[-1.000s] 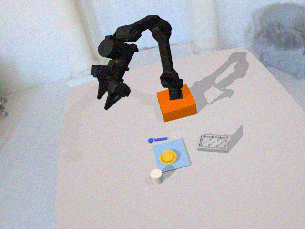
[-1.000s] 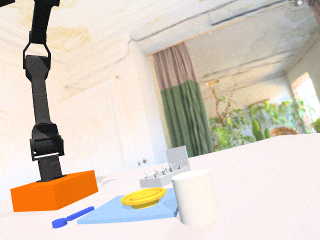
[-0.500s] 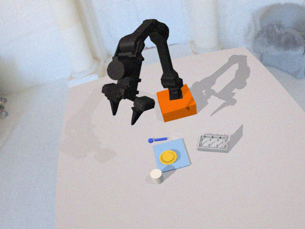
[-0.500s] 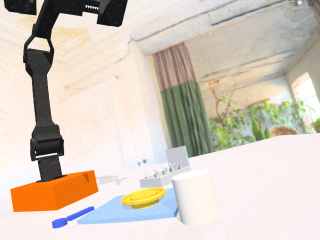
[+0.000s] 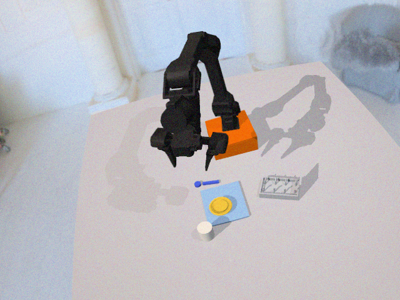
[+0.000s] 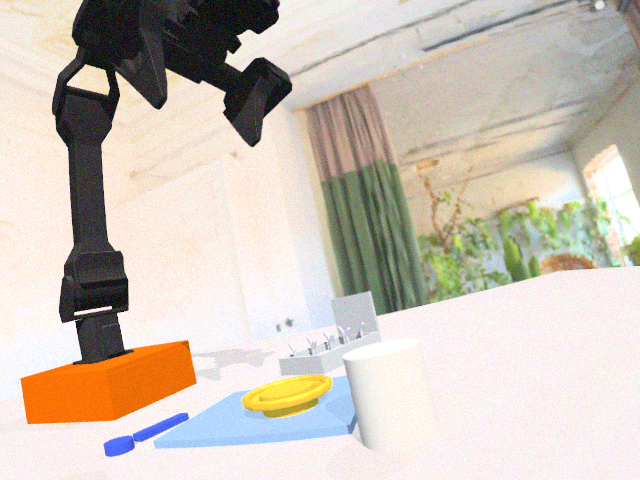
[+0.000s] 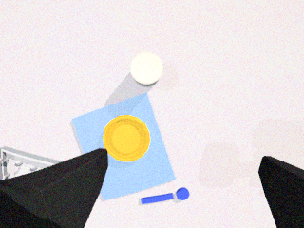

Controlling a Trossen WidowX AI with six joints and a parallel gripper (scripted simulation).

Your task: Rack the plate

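Right now the yellow plate is 20 mm behind my gripper tip, 50 mm to the left of it and 200 mm below it. The rest, counted from my gripper tip: white cylinder cup: 80 mm ahead, 10 mm to the left, 200 mm below; then blue spoon: 130 mm behind, 220 mm below; then grey dish rack: 60 mm behind, 250 mm to the left, 200 mm below.
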